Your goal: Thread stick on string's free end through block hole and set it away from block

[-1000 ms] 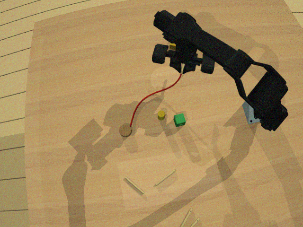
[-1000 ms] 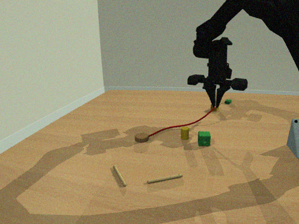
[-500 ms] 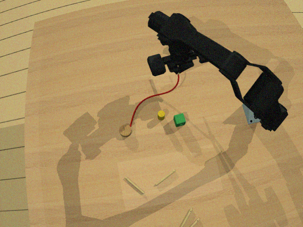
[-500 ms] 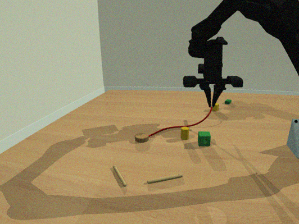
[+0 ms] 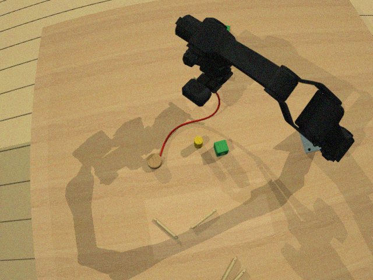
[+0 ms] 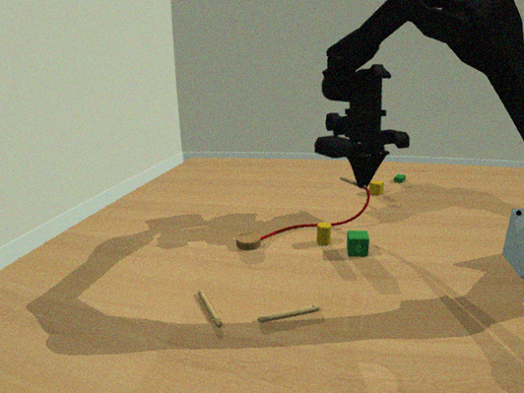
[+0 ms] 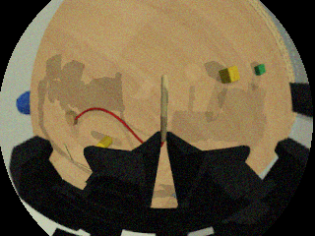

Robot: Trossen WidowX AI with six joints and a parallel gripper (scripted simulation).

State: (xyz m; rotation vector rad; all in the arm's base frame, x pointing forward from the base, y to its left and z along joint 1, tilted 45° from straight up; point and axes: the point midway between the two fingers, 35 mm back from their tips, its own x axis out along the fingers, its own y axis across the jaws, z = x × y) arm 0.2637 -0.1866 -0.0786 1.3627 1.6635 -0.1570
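Right now my gripper tip is 10 mm short of the thin stick and 10 mm to the left of it. From my gripper tip the other things lie so: yellow cube 50 mm behind, 150 mm to the right, 50 mm below; then green block 20 mm ahead, 150 mm to the left, 50 mm below; then yellow cylinder 70 mm ahead, 120 mm to the left, 40 mm below.
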